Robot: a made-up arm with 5 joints.
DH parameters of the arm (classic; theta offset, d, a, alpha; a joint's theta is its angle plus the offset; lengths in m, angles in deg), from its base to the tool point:
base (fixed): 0 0 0.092 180
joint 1: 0 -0.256 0.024 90
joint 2: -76.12 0 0.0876 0
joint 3: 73.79 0 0.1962 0
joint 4: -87.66 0.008 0 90
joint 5: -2.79 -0.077 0 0
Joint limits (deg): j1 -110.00..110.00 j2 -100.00..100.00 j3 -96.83..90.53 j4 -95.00..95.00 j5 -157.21..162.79
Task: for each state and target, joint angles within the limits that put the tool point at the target. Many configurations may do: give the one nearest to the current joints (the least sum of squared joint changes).
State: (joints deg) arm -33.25 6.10 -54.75 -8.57 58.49
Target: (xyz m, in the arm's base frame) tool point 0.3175 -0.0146 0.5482
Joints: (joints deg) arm 5.73 3.27 -48.95 -8.83 58.49
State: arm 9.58 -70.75 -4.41 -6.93 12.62
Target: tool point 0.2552 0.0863 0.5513
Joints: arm -25.39 -23.85 -22.41 -7.20 12.62
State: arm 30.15 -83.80 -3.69 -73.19 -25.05
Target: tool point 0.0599 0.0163 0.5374
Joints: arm 14.08 -72.04 5.78 -70.74 -25.05
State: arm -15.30 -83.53 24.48 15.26 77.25
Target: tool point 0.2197 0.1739 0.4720
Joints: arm -51.58 -42.95 12.00 6.55 77.25
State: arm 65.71 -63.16 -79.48 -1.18 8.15
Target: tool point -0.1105 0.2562 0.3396
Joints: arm 50.27 -85.14 -80.90 -2.07 8.15
